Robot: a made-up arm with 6 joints.
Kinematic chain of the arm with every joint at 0, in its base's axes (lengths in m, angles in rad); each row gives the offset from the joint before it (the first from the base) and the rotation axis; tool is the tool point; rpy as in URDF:
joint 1: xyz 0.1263 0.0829 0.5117 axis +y
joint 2: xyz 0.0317 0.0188 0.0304 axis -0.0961 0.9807 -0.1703
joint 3: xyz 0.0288 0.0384 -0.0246 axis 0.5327 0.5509 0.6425
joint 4: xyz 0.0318 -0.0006 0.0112 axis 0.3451 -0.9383 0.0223
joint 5: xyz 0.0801 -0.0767 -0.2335 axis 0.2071 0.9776 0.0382
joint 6: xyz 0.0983 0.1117 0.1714 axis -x
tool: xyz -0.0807 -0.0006 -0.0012 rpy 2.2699 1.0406 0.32
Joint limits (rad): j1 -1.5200..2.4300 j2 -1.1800..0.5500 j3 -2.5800..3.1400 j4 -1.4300..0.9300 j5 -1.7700..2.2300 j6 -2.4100..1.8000
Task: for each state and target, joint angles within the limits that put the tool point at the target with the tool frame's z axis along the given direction. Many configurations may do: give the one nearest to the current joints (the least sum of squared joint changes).
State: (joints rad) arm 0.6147 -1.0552 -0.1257 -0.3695 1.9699 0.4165
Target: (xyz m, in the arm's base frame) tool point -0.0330 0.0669 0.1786 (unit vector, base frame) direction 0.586 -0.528 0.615
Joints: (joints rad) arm 0.9128 -0.6386 0.2679 -1.0765 2.1713 -0.3901
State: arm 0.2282 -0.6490 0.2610 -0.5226 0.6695 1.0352
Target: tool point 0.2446 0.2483 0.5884 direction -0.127 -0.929 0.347
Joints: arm -0.1691 -1.0503 0.5844 -0.1152 -0.1244 1.0139
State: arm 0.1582 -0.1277 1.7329 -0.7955 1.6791 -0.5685
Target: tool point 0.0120 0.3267 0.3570 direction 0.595 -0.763 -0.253
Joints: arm -0.0553 -0.3450 1.8920 -0.4926 1.2048 -0.4245
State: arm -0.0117 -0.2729 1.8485 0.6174 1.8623 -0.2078
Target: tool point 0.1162 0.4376 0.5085 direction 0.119 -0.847 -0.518
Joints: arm -0.6556 -0.7243 1.9439 0.2994 1.0095 -0.9980
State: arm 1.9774 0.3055 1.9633 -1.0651 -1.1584 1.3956
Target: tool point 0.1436 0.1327 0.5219 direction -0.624 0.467 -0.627
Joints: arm 2.4242 0.0920 1.9758 -1.1334 -0.2704 1.4689
